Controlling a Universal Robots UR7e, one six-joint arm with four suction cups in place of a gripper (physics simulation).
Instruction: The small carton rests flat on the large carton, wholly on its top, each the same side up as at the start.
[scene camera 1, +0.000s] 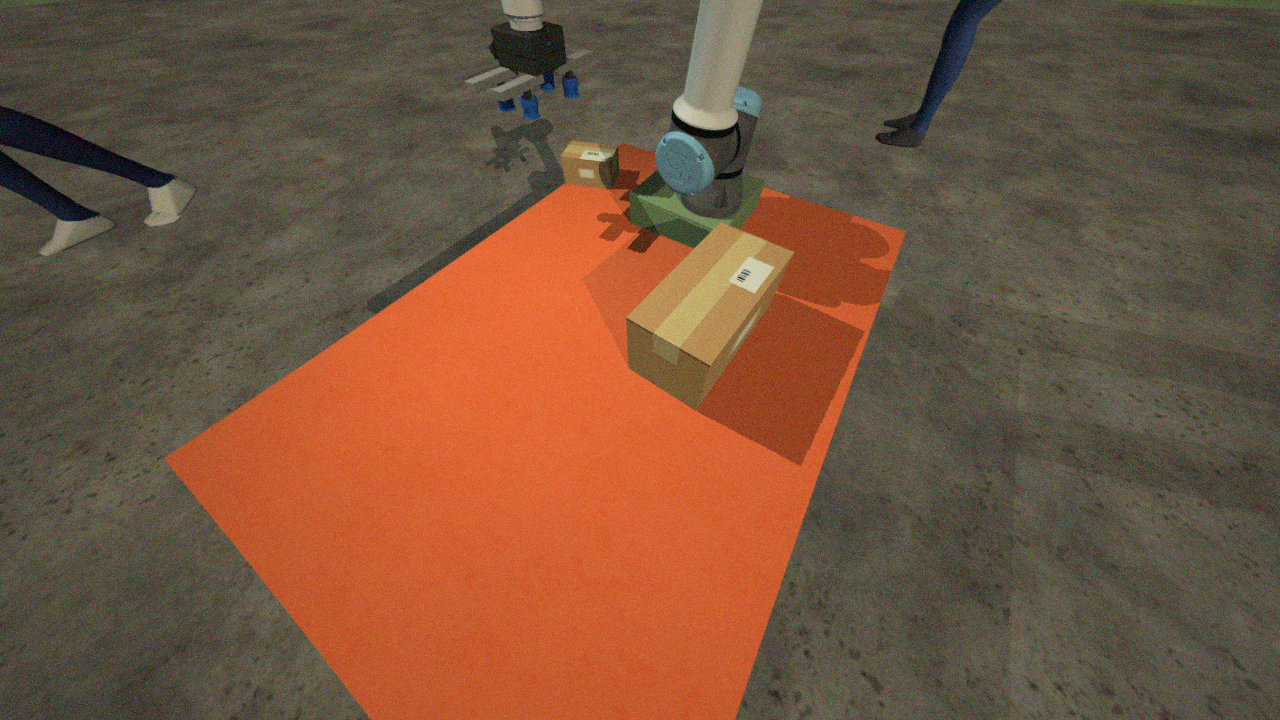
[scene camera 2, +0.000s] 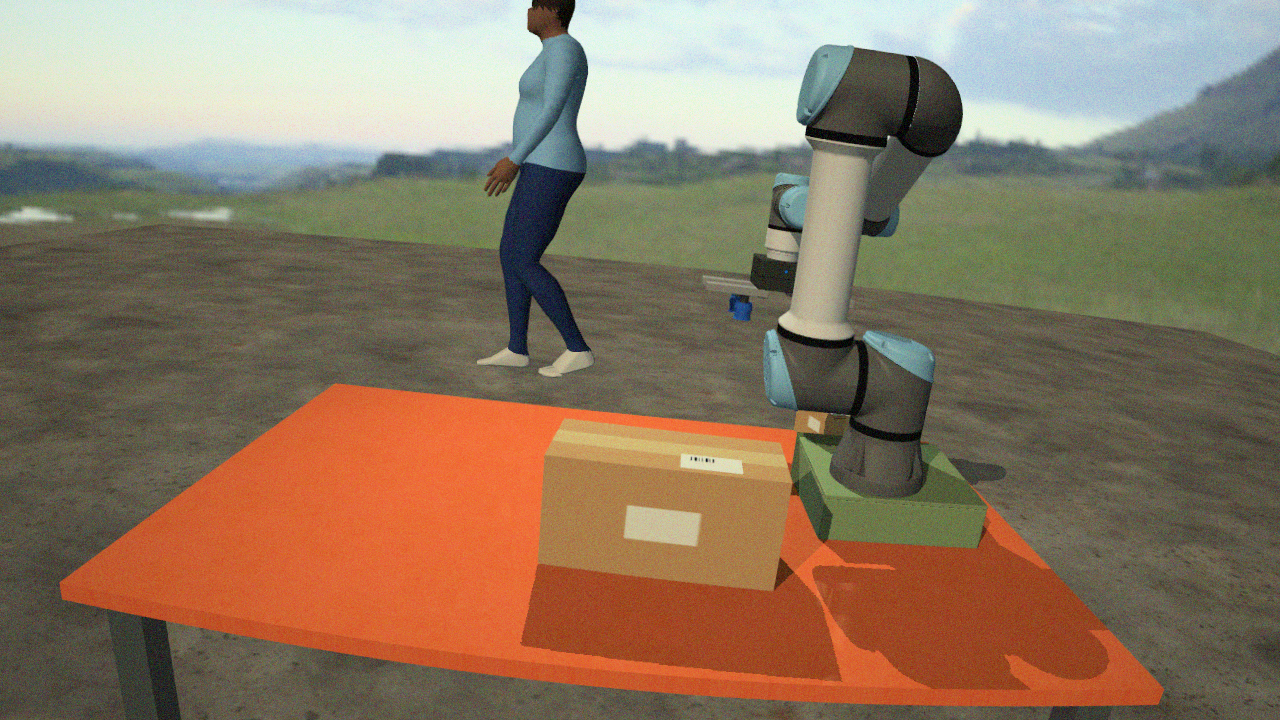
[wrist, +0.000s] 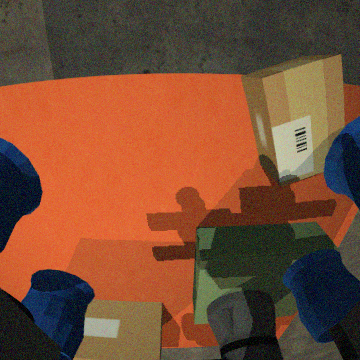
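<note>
The small carton stands on the orange table at its far edge, beside the green base block. In scene view 2 the arm and block partly hide it; in the wrist view the lower left cup covers part of it. The large carton stands on the table in front of the block, its taped top with a barcode label up. My suction gripper is open, its cups pointing down with nothing on them, high up near the small carton and apart from both cartons.
The arm's foot stands on the green block, between the two cartons. A person in a light blue top stands beyond the table. Another person's legs show at the upper right in scene view 1.
</note>
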